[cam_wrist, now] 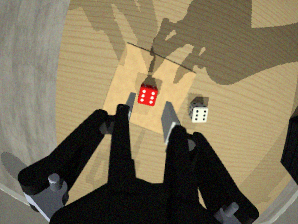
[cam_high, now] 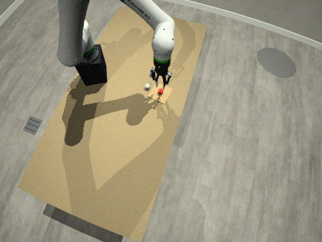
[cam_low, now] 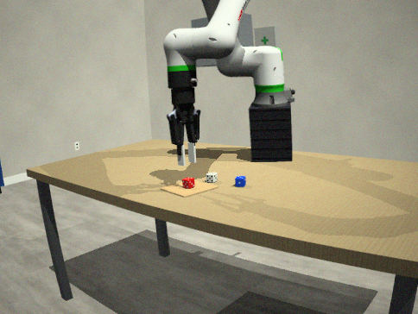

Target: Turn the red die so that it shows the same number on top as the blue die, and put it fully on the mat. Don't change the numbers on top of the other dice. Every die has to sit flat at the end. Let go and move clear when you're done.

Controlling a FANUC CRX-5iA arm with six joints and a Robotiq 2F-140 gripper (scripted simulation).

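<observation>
Now: hand 10 cm above the red die. Also, from my hand: blue die: 12 cm behind, 12 cm to the left, 10 cm below; tan mat: 11 cm below; white die: 10 cm behind, 10 cm below.
</observation>
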